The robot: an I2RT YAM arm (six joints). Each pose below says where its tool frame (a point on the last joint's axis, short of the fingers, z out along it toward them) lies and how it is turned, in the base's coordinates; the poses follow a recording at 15 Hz.
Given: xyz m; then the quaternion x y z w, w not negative.
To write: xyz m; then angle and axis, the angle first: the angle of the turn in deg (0 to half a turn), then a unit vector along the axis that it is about. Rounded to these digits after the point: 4 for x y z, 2 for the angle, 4 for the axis.
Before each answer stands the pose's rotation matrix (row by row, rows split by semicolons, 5 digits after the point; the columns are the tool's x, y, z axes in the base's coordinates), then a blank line. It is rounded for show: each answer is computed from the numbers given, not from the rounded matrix.
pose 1, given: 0.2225 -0.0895 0.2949 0.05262 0.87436 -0.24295 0.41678
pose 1, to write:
-0.64705 0.29453 0.70326; -0.11050 0.87641 -0.46871; -0.75440 -0.38099 -0.53454

0.2225 -0.0895 0.2949 130.74 0.0579 0.9619 -0.2673
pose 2, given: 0.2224 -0.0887 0.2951 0.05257 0.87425 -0.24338 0.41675
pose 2, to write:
-0.64711 0.29478 0.70310; -0.11094 0.87600 -0.46937; -0.75428 -0.38174 -0.53417

0.2224 -0.0887 0.2951 130.74 0.0578 0.9618 -0.2677
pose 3, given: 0.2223 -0.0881 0.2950 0.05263 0.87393 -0.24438 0.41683
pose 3, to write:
-0.64696 0.29572 0.70284; -0.11174 0.87502 -0.47102; -0.75429 -0.38327 -0.53306

0.2223 -0.0881 0.2950 130.73 0.0579 0.9614 -0.2689
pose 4, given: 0.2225 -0.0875 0.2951 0.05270 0.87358 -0.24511 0.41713
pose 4, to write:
-0.64645 0.29656 0.70296; -0.11241 0.87429 -0.47221; -0.75463 -0.38428 -0.53185

0.2225 -0.0875 0.2951 130.69 0.0580 0.9612 -0.2697
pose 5, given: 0.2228 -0.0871 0.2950 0.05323 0.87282 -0.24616 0.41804
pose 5, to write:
-0.64482 0.29873 0.70354; -0.11289 0.87314 -0.47421; -0.75595 -0.38520 -0.52930

0.2228 -0.0871 0.2950 130.58 0.0586 0.9608 -0.2710
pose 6, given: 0.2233 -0.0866 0.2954 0.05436 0.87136 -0.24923 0.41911
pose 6, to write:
-0.64278 0.30365 0.70330; -0.11418 0.86986 -0.47991; -0.75749 -0.38878 -0.52446

0.2233 -0.0866 0.2954 130.44 0.0599 0.9597 -0.2745
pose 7, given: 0.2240 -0.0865 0.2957 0.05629 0.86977 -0.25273 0.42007
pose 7, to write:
-0.64075 0.31025 0.70228; -0.11441 0.86592 -0.48693; -0.75918 -0.39234 -0.51934

0.2240 -0.0865 0.2957 130.32 0.0620 0.9584 -0.2785
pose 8, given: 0.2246 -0.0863 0.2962 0.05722 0.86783 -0.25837 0.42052
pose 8, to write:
-0.63978 0.31662 0.70032; -0.11799 0.85994 -0.49657; -0.75945 -0.40032 -0.51281

0.2246 -0.0863 0.2962 130.27 0.0631 0.9565 -0.2848
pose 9, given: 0.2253 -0.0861 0.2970 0.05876 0.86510 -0.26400 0.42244
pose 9, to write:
-0.63618 0.32471 0.69988; -0.12138 0.85370 -0.50642; -0.76193 -0.40713 -0.50370

0.2253 -0.0861 0.2970 130.02 0.0648 0.9544 -0.2913
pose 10, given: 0.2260 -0.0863 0.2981 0.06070 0.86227 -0.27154 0.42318
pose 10, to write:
-0.63447 0.33450 0.69682; -0.12514 0.84516 -0.51965; -0.76275 -0.41690 -0.49437

0.2260 -0.0863 0.2981 129.93 0.0670 0.9517 -0.2997
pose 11, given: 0.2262 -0.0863 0.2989 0.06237 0.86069 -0.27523 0.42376
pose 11, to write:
-0.63308 0.34062 0.69512; -0.12590 0.84072 -0.52663; -0.76378 -0.42092 -0.48935

0.2262 -0.0863 0.2989 129.86 0.0689 0.9502 -0.3039
